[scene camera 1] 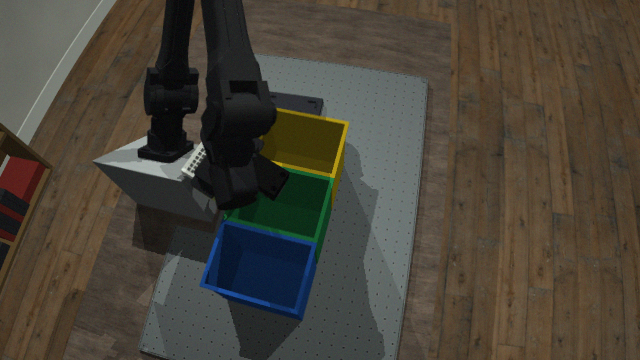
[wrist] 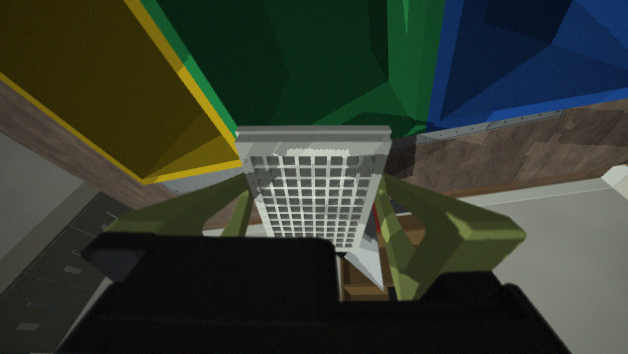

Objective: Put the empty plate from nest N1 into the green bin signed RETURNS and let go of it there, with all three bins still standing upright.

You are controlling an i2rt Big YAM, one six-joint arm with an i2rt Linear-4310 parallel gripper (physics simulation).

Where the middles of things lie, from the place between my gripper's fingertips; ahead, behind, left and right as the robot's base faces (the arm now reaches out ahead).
Scene:
The green bin (scene camera 1: 302,210) is 9 cm ahead of my hand, 2 cm to the right of it and 11 cm below it. Round my hand: yellow bin (scene camera 1: 310,143): 10 cm ahead, 11 cm to the left, 11 cm below; blue bin (scene camera 1: 265,270): 9 cm ahead, 15 cm to the right, 11 cm below; white gridded plate (wrist: 308,180): 2 cm behind, 1 cm to the left, 1 cm above.

